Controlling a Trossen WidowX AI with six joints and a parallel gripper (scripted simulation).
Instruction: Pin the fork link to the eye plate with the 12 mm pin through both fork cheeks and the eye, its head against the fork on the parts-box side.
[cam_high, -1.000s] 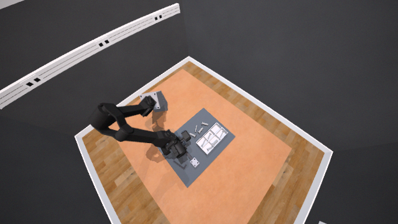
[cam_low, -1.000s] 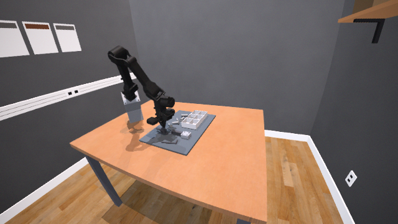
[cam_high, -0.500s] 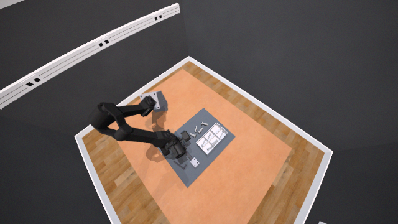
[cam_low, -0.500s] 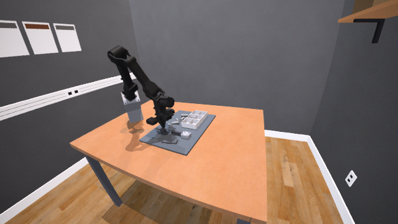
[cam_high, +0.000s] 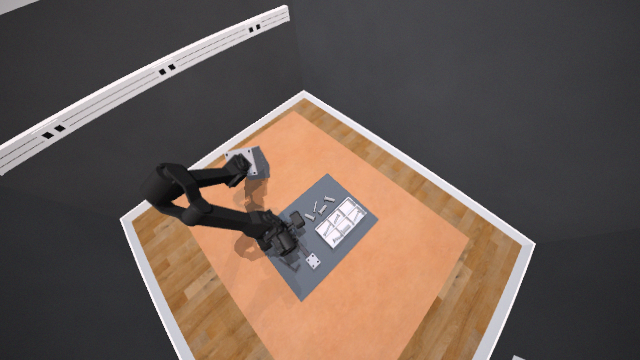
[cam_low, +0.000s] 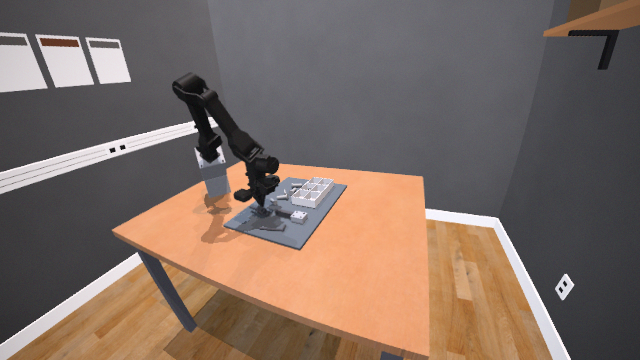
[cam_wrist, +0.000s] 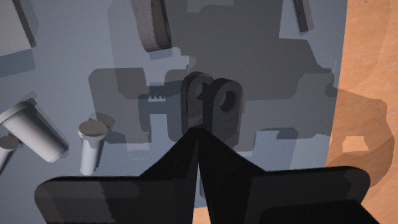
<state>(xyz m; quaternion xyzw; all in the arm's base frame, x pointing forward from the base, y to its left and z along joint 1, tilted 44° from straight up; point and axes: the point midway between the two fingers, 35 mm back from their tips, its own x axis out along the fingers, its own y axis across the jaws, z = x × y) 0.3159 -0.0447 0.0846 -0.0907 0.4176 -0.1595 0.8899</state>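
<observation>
Right now my hand is 50 mm above the dark fork link, 10 mm to the left of it and 10 mm past it. Also, from my hand: thick headed pin (130 mm to the left, 60 mm below, 20 mm ahead); then dark flat bar (80 mm ahead, 60 mm below, 10 mm to the left); then thin dark bar (100 mm ahead, 70 mm to the right, 70 mm below).
</observation>
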